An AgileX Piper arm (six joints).
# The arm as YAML. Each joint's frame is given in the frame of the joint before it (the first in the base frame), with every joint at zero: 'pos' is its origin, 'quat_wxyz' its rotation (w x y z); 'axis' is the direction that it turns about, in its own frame. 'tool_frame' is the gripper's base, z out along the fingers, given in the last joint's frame.
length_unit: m
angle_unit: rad
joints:
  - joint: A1
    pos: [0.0, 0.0, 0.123]
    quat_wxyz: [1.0, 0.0, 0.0, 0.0]
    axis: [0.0, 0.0, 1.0]
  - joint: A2
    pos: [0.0, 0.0, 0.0]
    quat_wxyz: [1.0, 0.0, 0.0, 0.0]
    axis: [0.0, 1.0, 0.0]
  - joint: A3
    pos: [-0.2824, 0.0, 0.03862]
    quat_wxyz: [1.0, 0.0, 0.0, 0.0]
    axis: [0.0, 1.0, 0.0]
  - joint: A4
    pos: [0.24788, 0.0, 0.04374]
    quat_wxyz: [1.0, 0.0, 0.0, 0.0]
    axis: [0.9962, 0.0, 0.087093]
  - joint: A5
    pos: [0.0, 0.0, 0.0]
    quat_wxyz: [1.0, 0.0, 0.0, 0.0]
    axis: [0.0, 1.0, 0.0]
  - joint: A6
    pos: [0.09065, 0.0, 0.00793]
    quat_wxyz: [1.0, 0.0, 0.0, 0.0]
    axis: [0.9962, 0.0, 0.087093]
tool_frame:
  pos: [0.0, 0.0, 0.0]
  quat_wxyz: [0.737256, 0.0, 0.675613, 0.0]
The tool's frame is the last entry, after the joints.
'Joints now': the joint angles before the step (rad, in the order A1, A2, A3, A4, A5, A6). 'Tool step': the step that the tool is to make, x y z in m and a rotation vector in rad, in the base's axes. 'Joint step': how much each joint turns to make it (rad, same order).
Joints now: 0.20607, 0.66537, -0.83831, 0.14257, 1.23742, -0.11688
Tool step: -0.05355, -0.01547, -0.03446, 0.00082, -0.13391, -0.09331
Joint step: -0.10623, -0.31163, 0.18543, -0.00789, -0.00364, -0.02011
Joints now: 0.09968, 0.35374, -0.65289, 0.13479, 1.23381, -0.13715
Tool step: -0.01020, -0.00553, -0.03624, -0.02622, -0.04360, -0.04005
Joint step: 0.00010, -0.13384, 0.15029, -0.05068, -0.05973, 0.02107
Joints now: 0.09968, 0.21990, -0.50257, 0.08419, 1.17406, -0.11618
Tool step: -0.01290, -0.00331, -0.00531, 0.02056, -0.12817, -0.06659
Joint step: -0.03185, -0.12558, 0.03403, -0.01965, -0.04045, 0.03590
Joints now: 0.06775, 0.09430, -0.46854, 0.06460, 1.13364, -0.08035
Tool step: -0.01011, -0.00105, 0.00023, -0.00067, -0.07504, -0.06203
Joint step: -0.05817, -0.07477, -0.00001, -0.00578, -0.00027, 0.00187
